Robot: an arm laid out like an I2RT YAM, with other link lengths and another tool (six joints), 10 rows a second.
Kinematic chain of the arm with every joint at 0, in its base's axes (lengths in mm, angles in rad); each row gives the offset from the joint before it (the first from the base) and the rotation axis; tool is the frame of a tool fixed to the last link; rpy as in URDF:
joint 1: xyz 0 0 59.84 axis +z
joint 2: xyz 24 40.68 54.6 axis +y
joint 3: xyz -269.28 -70.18 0 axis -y
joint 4: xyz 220.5 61.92 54 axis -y
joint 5: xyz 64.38 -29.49 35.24 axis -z
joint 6: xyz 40.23 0 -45.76 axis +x
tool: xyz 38 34 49 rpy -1.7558 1.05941 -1.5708
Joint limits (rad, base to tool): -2.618..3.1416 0..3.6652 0..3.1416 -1.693..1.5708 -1.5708..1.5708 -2.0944..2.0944
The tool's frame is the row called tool.
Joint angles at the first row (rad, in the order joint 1, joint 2, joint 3, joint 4, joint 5, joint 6):
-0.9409 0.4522 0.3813 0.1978 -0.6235 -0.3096
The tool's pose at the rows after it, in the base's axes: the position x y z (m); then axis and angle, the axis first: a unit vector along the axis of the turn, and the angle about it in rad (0 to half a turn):
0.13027 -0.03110 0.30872 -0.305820 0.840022 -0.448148 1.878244
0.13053 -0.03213 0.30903 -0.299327 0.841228 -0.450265 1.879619
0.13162 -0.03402 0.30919 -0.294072 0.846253 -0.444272 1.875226
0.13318 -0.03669 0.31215 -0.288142 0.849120 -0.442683 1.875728
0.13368 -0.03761 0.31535 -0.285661 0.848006 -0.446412 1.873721
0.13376 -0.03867 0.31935 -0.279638 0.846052 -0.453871 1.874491
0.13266 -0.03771 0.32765 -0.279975 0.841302 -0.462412 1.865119
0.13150 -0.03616 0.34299 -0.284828 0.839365 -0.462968 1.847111
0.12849 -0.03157 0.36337 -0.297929 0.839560 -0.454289 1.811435
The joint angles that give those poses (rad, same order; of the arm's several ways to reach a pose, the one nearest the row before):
-0.9405 0.4519 0.3813 0.1982 -0.6208 -0.3092
-0.9390 0.4522 0.3813 0.1985 -0.6087 -0.3057
-0.9371 0.4629 0.3817 0.2020 -0.6056 -0.2951
-0.9359 0.4801 0.3942 0.2020 -0.5975 -0.2901
-0.9336 0.4873 0.4042 0.2058 -0.5899 -0.2871
-0.9329 0.4908 0.4168 0.2055 -0.5755 -0.2848
-0.9325 0.4919 0.4427 0.2016 -0.5724 -0.2775
-0.9325 0.5053 0.5003 0.1753 -0.5842 -0.2623
-0.9325 0.5186 0.5773 0.1352 -0.6186 -0.2306

